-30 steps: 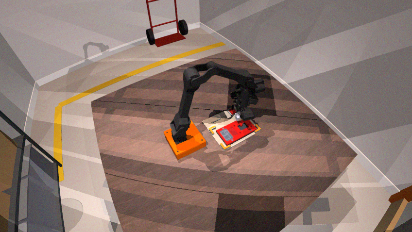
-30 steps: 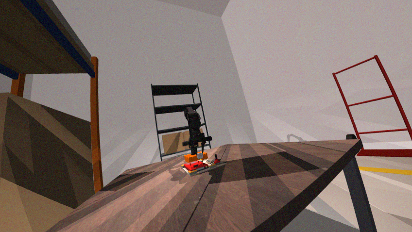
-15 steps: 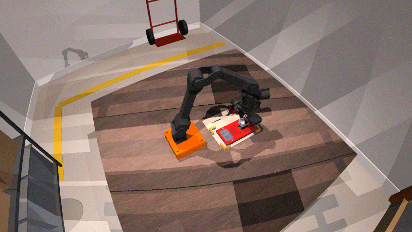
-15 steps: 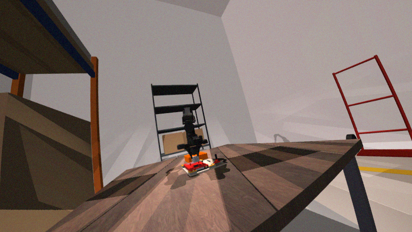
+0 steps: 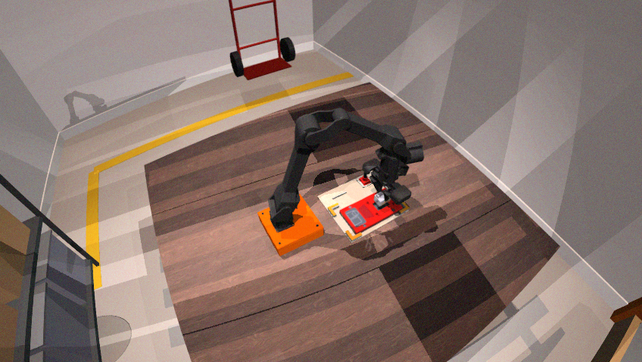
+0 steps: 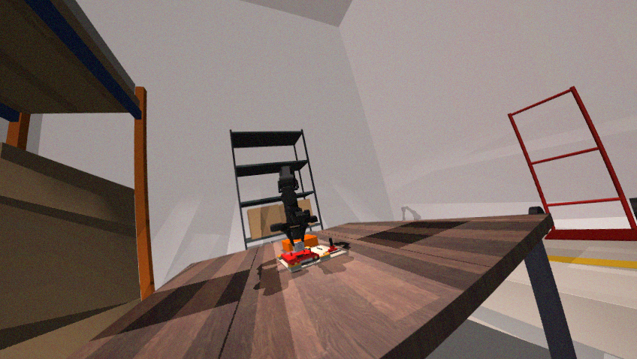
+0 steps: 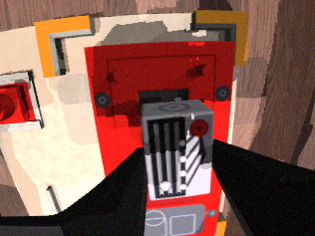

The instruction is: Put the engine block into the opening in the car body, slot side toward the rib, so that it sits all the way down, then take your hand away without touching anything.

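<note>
The engine block lies 1 cm below my gripper tip.
</note>
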